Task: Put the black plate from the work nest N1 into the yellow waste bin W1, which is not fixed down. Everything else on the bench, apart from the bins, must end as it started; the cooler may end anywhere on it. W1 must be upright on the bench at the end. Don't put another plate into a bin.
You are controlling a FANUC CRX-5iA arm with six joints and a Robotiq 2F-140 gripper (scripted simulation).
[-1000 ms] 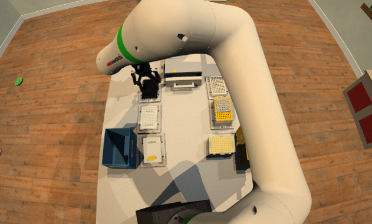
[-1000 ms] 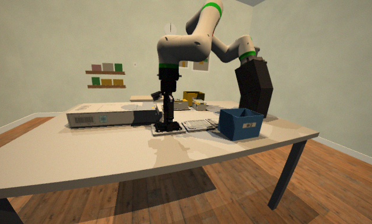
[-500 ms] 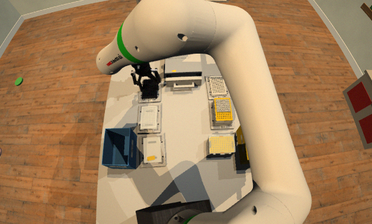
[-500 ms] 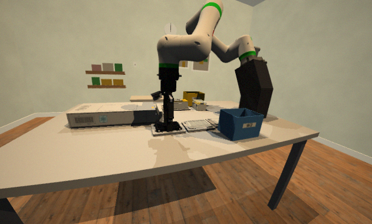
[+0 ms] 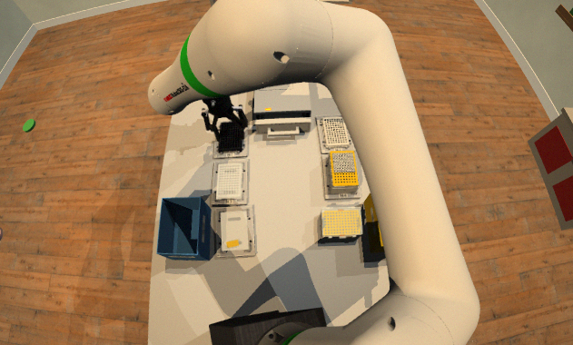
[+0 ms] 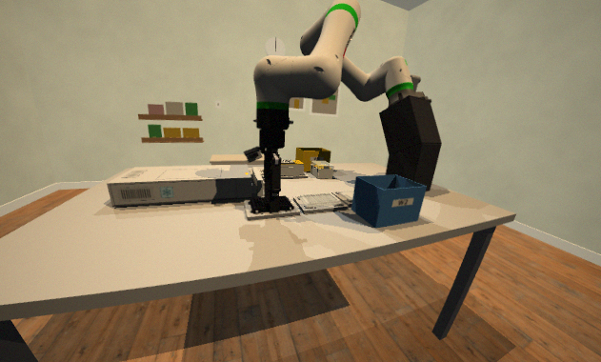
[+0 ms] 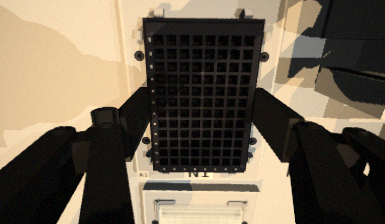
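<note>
Right now my hand is 30 mm above the work nest N1. The rest, counted from my hand: long cooler 220 mm ahead, 170 mm to the right; white plate 180 mm behind, 20 mm to the right, 20 mm below; black plate 20 mm below.
</note>
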